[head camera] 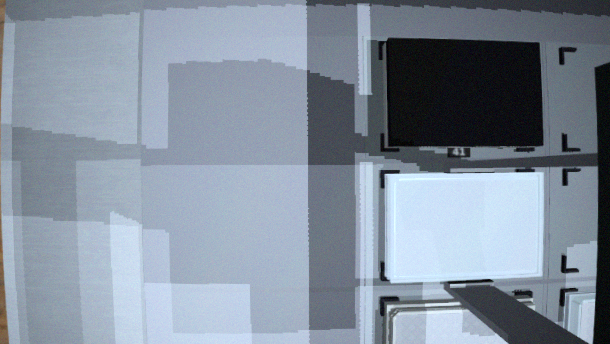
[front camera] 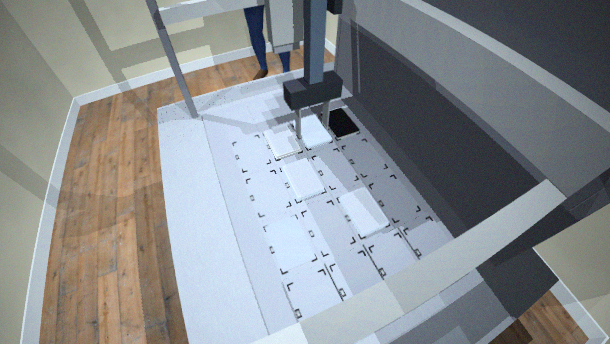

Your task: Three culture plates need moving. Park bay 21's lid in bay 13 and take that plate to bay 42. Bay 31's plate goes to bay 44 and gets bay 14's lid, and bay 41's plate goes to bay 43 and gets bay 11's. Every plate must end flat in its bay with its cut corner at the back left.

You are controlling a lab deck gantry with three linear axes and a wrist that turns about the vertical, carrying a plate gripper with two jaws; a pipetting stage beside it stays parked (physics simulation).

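Places are measured from the robot's base along level axes (x right, y down, z ahead), in millimetres.
Where they show: gripper, fingertip midpoint: (head camera: pixel 465 225) (front camera: pixel 311 130); robot's base, link origin: (front camera: pixel 233 143).
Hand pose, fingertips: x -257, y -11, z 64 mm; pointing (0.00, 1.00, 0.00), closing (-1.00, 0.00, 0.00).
Observation:
Each offset is from my fingertips to the top centre of the thing.
My gripper (front camera: pixel 312 131) (head camera: pixel 471 227) is down at bay 31, one finger on each long side of the pale plate @(dx +0, dy -6, dz +0 mm) (front camera: pixel 317 129) (head camera: pixel 465 225) there. Both fingertips lie close along its edges; whether they press on it cannot be told. A black plate or lid @(dx -107, dy -6, dz +0 mm) (front camera: pixel 343 123) (head camera: pixel 465 92) lies flat in bay 41. The bay 21 plate @(dx +107, dy -4, dz +0 mm) (front camera: pixel 283 144) (head camera: pixel 410 327) shows in part in the head view, a cut corner at its upper left there. A thin pale lid @(dx +214, dy +3, dz +328 mm) (front camera: pixel 290 241) lies in bay 13. The cut corners at bays 31 and 41 cannot be made out.
A white plate @(dx +107, dy -4, dz +164 mm) (front camera: pixel 303 178) sits in bay 22, beside bay 21. Another white plate @(dx +0, dy -4, dz +328 mm) (front camera: pixel 363 211) sits in bay 33. The dark gantry wall (front camera: pixel 415 135) runs along the right of the deck in the front view. A pale gantry beam (front camera: pixel 475 245) crosses the near end.

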